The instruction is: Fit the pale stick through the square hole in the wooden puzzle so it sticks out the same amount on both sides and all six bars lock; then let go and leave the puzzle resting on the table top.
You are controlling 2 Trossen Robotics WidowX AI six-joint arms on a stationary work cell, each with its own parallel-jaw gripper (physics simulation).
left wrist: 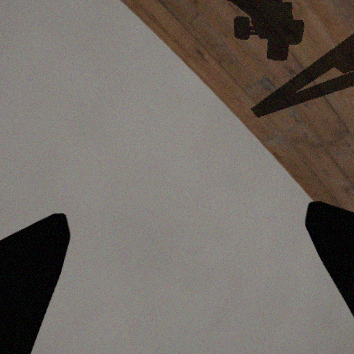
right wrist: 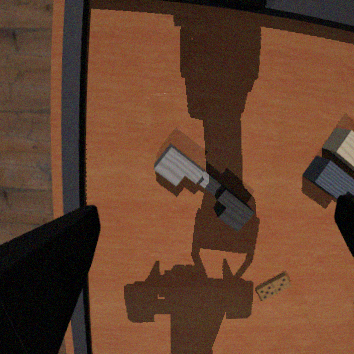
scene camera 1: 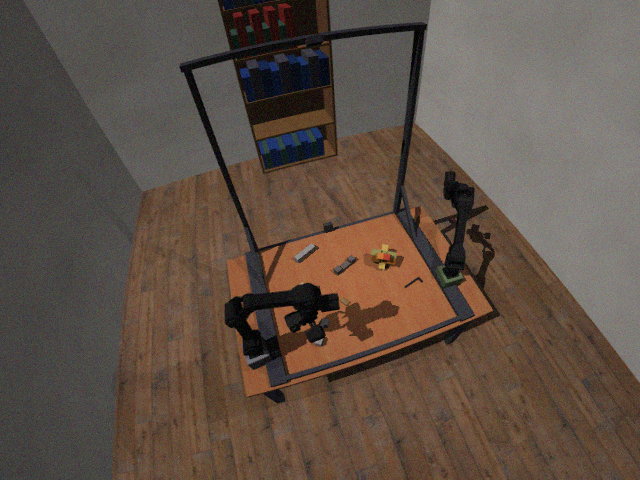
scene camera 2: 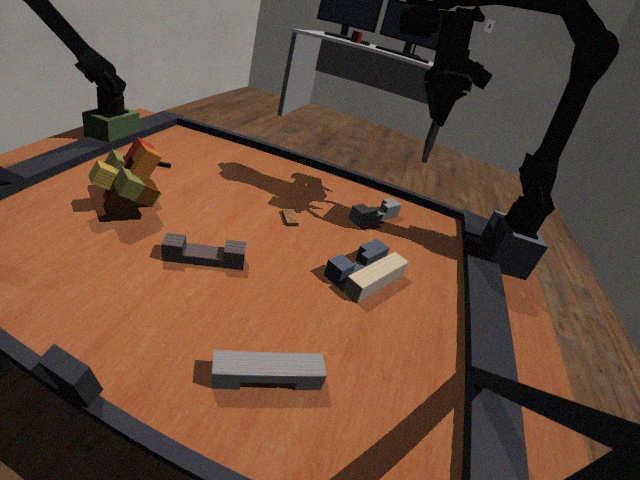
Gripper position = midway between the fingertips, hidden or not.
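Note:
My left gripper [left wrist: 189, 219] open, holding nothing. My right gripper [scene camera 2: 436, 122], also in the right wrist view [right wrist: 217, 212]: open, empty, holding nothing. Pale stick [scene camera 2: 366, 281] on the table; out of frame in the left wrist view. Dark raised rim [scene camera 1: 277, 376], visible too in the right wrist view [right wrist: 74, 26].

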